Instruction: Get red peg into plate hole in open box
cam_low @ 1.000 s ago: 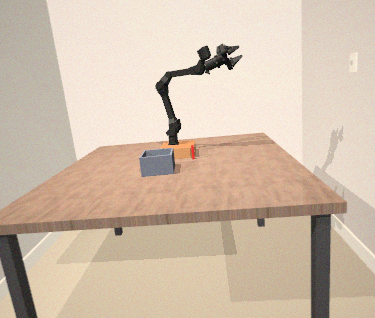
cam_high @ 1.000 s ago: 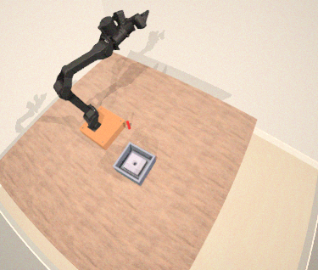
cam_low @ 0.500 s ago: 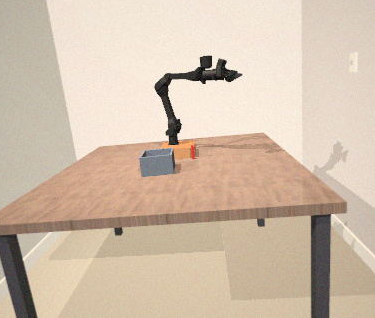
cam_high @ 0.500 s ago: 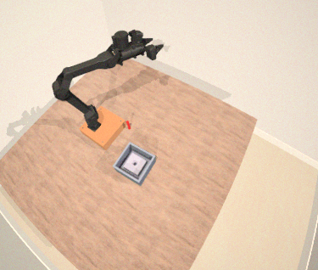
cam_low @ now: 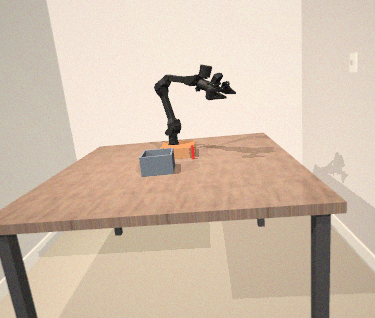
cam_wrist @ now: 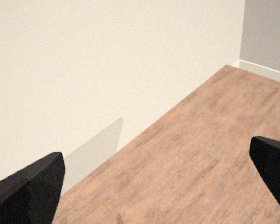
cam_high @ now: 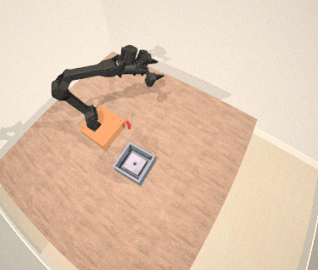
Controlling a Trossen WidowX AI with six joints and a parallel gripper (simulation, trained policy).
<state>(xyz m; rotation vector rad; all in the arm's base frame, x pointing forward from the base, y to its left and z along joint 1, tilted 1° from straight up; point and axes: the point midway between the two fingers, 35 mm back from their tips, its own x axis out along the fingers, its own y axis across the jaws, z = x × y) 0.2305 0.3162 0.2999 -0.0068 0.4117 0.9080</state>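
The red peg lies 8 cm behind my gripper tip, 23 cm to the right of it and 30 cm below it. From my gripper tip the other things lie so: grey box: 9 cm ahead, 41 cm to the right, 32 cm below; then pale plate: 9 cm ahead, 41 cm to the right, 30 cm below.
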